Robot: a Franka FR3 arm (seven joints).
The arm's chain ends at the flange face. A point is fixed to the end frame.
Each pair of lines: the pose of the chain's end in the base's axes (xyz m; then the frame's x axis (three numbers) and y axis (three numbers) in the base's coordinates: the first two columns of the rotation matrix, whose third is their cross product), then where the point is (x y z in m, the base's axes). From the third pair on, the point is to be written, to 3 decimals.
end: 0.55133 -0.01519 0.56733 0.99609 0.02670 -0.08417 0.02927 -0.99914 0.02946
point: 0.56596 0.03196 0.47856
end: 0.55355 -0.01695 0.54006 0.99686 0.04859 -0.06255 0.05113 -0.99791 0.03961
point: 0.56907 0.02972 0.45118
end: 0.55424 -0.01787 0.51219 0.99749 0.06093 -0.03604 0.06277 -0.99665 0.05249
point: 0.572 0.028 0.423
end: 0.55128 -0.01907 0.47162 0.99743 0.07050 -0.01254 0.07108 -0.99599 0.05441
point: 0.570 0.027 0.383
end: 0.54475 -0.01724 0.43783 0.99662 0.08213 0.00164 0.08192 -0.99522 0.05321
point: 0.564 0.029 0.350
